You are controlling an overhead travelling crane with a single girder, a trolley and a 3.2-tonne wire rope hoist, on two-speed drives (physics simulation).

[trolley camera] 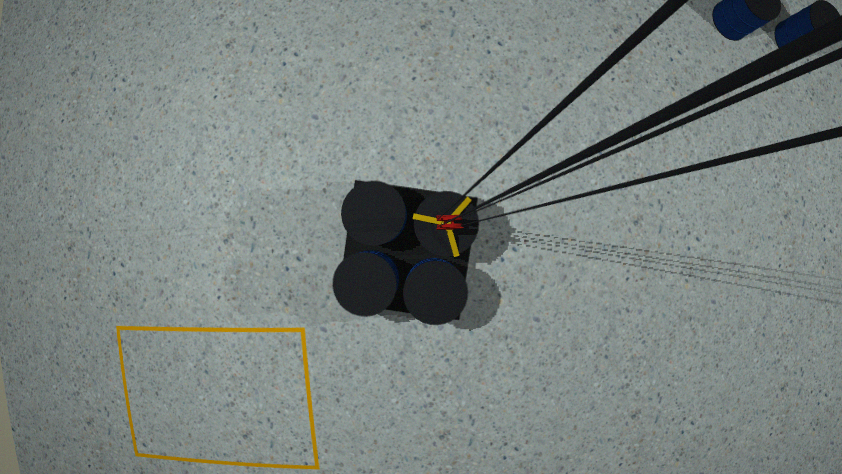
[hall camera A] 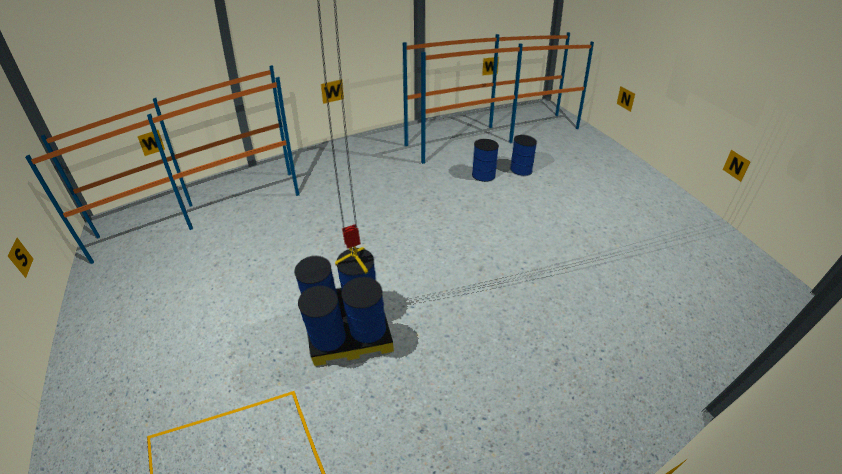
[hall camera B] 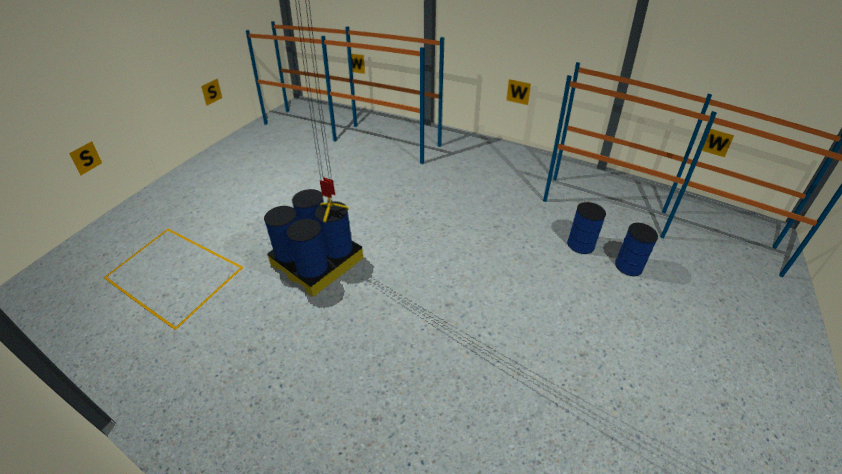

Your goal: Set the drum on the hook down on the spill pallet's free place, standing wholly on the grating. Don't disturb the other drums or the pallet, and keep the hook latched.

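The drum under the hook is dark blue, black-lidded and upright. It appears to stand on the grating of the spill pallet, at the far right corner in hall camera A; its base is partly hidden there. My gripper, a yellow three-armed grab, is shut on its top. The red hook block hangs above it; the latch is too small to make out. Three other drums stand upright on the pallet.
Two blue drums stand apart near a rack. Another rack stands along the W wall. A yellow outline marks the floor beside the pallet.
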